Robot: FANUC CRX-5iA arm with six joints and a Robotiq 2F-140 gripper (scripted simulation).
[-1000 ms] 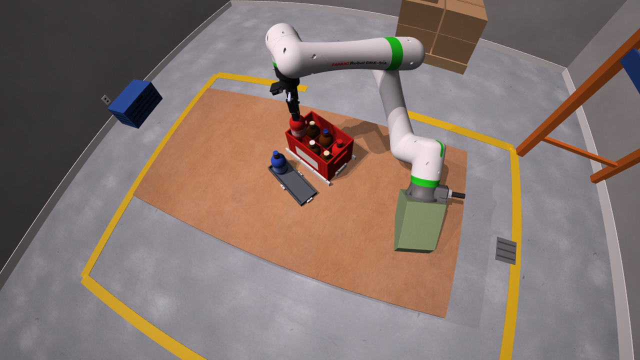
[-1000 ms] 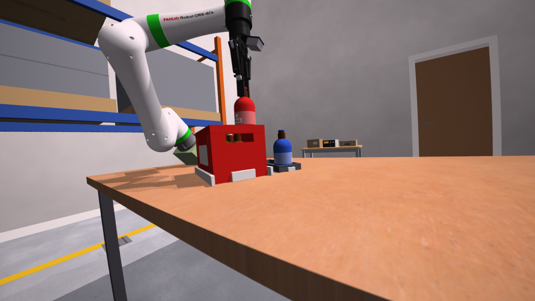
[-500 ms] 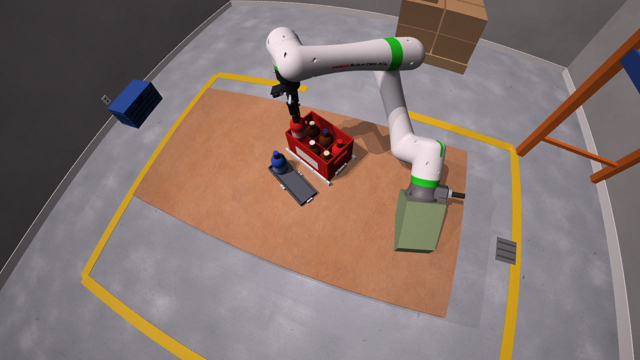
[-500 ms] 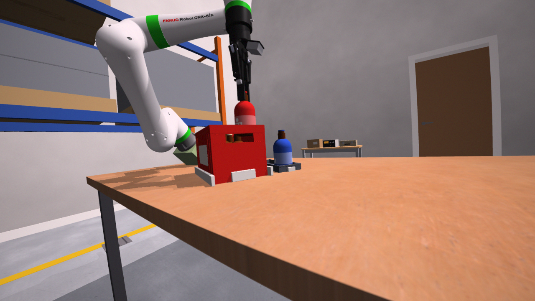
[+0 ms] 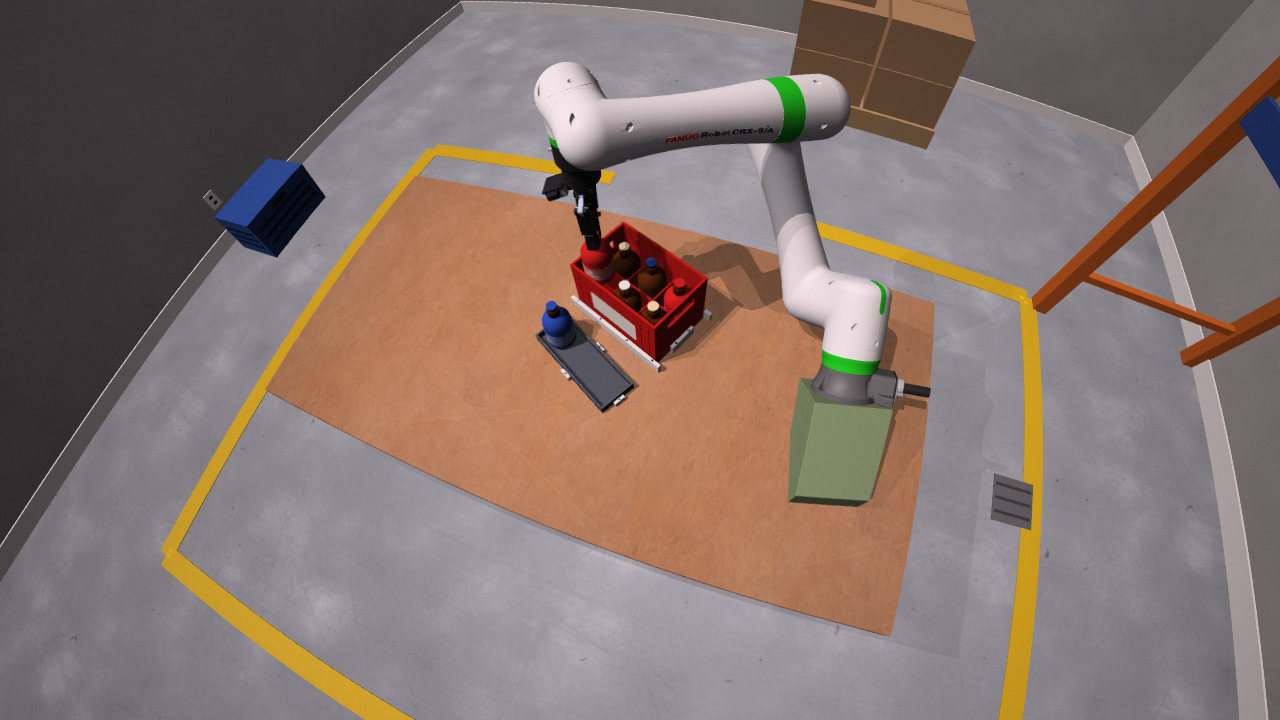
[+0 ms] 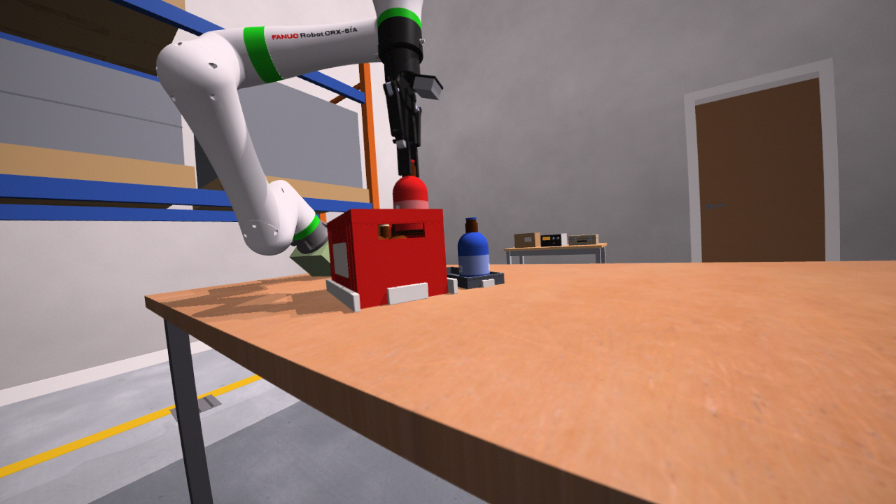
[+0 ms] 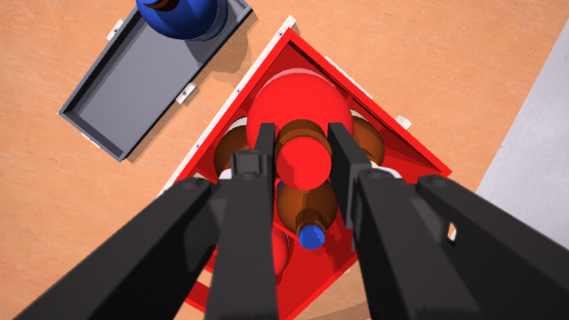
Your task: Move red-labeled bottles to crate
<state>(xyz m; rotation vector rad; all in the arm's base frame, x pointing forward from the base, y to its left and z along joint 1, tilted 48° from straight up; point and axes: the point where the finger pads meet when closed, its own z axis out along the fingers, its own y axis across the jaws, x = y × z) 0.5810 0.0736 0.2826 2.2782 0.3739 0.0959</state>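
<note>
The red crate lies 10 cm behind my hand and 20 cm below it. The rest, counted from my hand: grey tray (1 cm behind, 18 cm to the left, 27 cm below); blue-labeled bottle (7 cm ahead, 13 cm to the left, 20 cm below).
</note>
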